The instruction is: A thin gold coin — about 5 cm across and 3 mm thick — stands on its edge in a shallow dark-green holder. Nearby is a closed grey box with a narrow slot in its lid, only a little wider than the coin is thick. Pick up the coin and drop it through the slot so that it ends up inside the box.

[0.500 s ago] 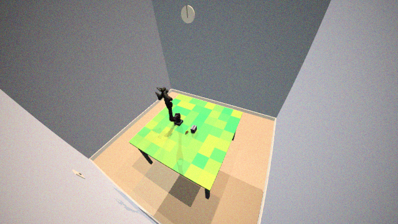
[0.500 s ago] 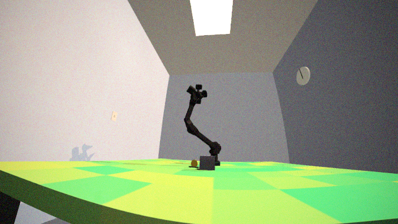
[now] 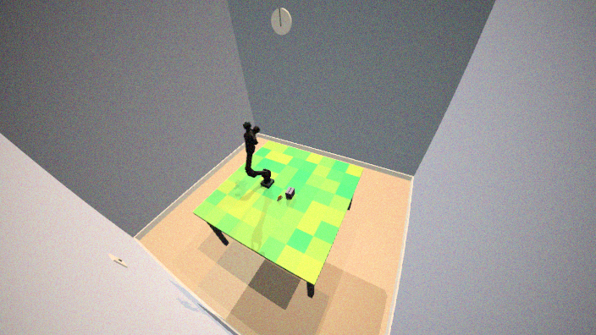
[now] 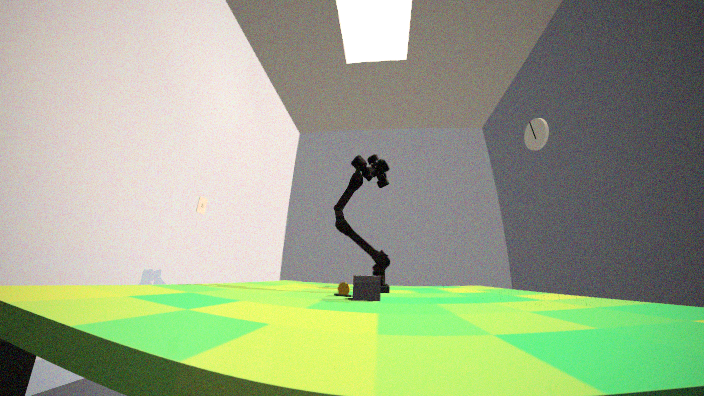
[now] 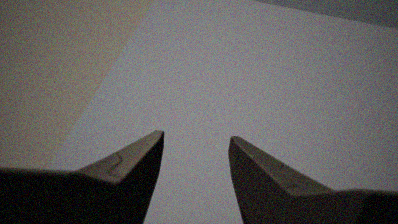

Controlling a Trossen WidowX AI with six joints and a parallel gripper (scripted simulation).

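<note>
My gripper tip is now 34 cm short of the gold coin, 19 cm to the left of it and 64 cm above it.
</note>
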